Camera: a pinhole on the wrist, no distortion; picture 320 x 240 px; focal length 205.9 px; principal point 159.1 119.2 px. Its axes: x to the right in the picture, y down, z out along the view. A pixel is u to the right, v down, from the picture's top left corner.
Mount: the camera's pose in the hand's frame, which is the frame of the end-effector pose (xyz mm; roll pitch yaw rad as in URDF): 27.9 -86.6 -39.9 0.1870 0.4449 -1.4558
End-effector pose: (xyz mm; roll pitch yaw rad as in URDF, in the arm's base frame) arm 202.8 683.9 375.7 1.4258 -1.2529 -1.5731
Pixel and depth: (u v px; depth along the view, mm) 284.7 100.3 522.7
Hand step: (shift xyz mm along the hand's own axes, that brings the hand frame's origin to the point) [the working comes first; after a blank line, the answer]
In the camera's frame: 318.8 -48.0 522.7

-57.5 -604.8 278.4
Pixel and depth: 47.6 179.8 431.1
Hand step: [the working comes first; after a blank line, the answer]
In the camera's frame: -233.5 126.9 431.1

70.0 -63.3 464.2
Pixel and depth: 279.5 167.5 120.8
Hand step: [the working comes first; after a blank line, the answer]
In the camera's frame: 70.6 28.3 120.8

46.7 -202.3 41.6
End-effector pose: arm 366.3 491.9 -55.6 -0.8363 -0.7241 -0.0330
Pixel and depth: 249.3 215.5 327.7
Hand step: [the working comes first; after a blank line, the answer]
In the camera's frame: 143.6 153.3 327.7

149.2 -354.9 214.7
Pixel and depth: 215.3 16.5 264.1
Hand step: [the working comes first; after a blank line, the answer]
In the camera's frame: 72.1 -131.7 264.1

-130.4 -272.2 141.2
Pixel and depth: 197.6 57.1 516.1
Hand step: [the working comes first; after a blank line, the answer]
In the camera's frame: 96.5 -155.7 516.1

-185.7 -406.1 350.2
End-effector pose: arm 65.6 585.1 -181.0 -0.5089 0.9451 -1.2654
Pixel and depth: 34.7 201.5 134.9
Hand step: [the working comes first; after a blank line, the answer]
In the camera's frame: -81.5 53.9 134.9

54.2 -71.3 123.9
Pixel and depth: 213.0 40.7 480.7
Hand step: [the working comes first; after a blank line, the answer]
In the camera's frame: 125.8 -183.3 480.7

-205.1 -417.7 301.5
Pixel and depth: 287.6 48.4 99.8
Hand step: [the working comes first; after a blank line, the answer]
In the camera's frame: 62.3 -34.3 99.8

-13.0 -187.6 16.1
